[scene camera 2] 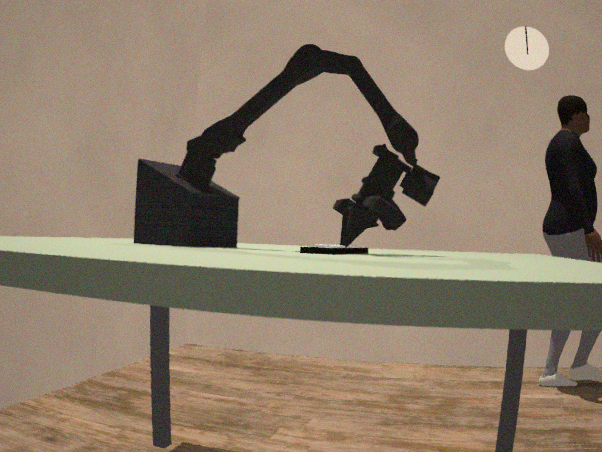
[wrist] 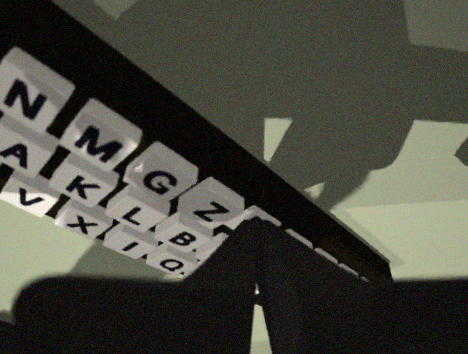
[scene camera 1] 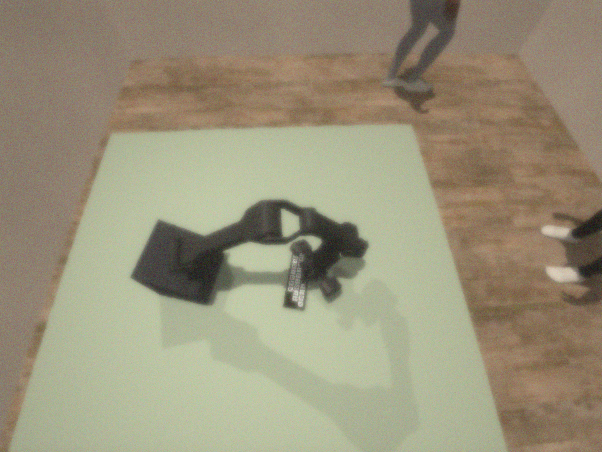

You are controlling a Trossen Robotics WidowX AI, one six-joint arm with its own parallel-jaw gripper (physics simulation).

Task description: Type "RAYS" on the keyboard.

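Where they show: gripper, fingertip midpoint: (scene camera 2: 342, 247) (wrist: 254, 232) (scene camera 1: 303, 281); arm's base, link origin: (scene camera 2: 191, 180) (scene camera 1: 181, 261).
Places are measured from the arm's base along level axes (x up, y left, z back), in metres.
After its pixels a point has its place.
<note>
The keyboard (scene camera 1: 295, 296) @(x -0.126, y -0.140, z -0.293 m) (scene camera 2: 334, 250) @(x -0.135, y -0.180, z -0.312 m) (wrist: 150, 105) @(x -0.132, y -0.055, z -0.363 m) is a narrow black board with pale, black-lettered keys, lying on the table under the gripper. In the wrist view the A key (wrist: 14, 154) @(x -0.126, y -0.025, z -0.339 m) is at the left edge, between the N key (wrist: 25, 100) @(x -0.126, y -0.028, z -0.358 m) and the V key (wrist: 29, 197) @(x -0.126, y -0.028, z -0.320 m). The Z key (wrist: 212, 211) @(x -0.126, y -0.080, z -0.338 m) and the B key (wrist: 182, 239) @(x -0.126, y -0.077, z -0.318 m) are just left of the fingertips. My gripper (scene camera 2: 346, 244) @(x -0.129, y -0.099, z -0.327 m) (wrist: 254, 232) @(x -0.129, y -0.099, z -0.327 m) is shut and empty, pointing down, with its tips at or just above the keys past Z. The fingers hide some keys; R, Y and S cannot be read.
The arm's dark base block (scene camera 1: 175, 265) @(x 0.076, y -0.043, z -0.011 m) (scene camera 2: 185, 215) @(x -0.080, y -0.096, z -0.015 m) stands on the pale green table (scene camera 1: 150, 400) @(x -0.142, y -0.322, z 0.156 m) (scene camera 2: 425, 305) @(x -0.164, y -0.739, z -0.385 m), left of the keyboard. A person (scene camera 2: 570, 180) stands beyond the table at the right. A round clock (scene camera 2: 526, 48) hangs on the wall.
</note>
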